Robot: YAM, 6 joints.
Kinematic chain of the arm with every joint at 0, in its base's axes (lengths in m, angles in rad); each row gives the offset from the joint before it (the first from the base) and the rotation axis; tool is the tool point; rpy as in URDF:
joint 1: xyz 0 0 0.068 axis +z
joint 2: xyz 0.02 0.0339 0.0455 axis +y
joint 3: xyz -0.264 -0.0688 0 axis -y
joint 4: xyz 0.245 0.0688 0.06 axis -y
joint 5: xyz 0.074 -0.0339 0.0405 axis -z
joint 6: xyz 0.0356 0 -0.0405 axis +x
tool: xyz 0 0 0 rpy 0 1.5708 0
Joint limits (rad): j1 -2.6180..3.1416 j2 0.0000..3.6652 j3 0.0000..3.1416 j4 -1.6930..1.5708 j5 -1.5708..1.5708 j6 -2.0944..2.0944
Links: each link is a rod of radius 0.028 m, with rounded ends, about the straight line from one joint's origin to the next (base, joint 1, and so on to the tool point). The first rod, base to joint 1, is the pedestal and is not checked.
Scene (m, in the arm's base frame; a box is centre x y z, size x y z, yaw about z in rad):
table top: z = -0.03
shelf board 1: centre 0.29 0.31 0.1 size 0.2 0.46 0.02 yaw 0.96
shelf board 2: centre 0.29 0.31 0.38 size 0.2 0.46 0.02 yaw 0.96
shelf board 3: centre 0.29 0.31 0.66 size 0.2 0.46 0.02 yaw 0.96
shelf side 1: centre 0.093 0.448 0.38 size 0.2 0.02 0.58 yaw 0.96
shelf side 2: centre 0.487 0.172 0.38 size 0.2 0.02 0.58 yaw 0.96
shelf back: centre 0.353 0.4 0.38 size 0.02 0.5 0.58 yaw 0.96
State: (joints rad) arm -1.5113 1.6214 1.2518 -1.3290 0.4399 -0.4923
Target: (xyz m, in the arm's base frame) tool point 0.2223 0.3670 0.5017
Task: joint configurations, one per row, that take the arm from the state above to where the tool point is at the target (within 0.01 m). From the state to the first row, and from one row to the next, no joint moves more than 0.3 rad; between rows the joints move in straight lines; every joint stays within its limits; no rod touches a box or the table.
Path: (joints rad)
1: -1.2437 1.5569 1.3557 -1.4200 0.3526 -0.5601
2: -0.9762 1.4924 1.4595 -1.5110 0.2652 -0.6279
3: -0.7086 1.4279 1.5634 -1.6020 0.1779 -0.6957
4: -0.4411 1.3634 1.6672 -1.6930 0.0906 -0.7635
5: -0.1446 1.4802 1.8020 -1.4456 0.1090 -0.7092
6: 0.1519 1.5969 1.9368 -1.1982 0.1275 -0.6550
7: 0.4483 1.7137 2.0716 -0.9509 0.1460 -0.6008
8: 0.7448 1.8304 2.2063 -0.7035 0.1644 -0.5465
9: 1.0413 1.9472 2.3411 -0.4561 0.1829 -0.4923

